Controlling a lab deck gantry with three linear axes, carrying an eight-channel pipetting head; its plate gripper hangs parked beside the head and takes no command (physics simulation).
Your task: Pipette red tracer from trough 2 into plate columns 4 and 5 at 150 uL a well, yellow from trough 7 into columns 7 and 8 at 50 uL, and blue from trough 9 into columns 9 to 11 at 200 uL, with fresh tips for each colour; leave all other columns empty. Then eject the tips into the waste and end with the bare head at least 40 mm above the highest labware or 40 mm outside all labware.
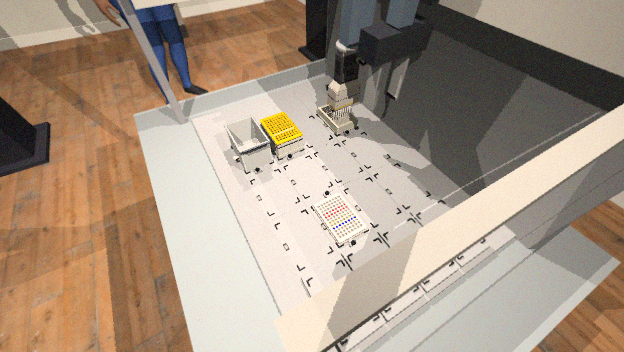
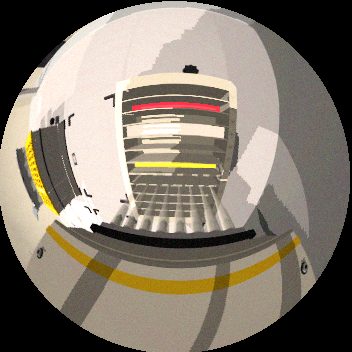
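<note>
The pipetting head is low over the trough reservoir. It carries pale tips that reach down into the reservoir's near part; no colour shows in them. Red liquid and yellow liquid lie in their troughs; blue is not visible there. The well plate shows two red columns, faint yellow beyond them and one blue column. The parked plate gripper hangs beside the head with its fingers apart and nothing visible between them.
The yellow tip rack stands on the deck left of the reservoir. The open waste bin stands beside the rack. A pale frame beam crosses the front of the deck. A person's legs show behind the deck.
</note>
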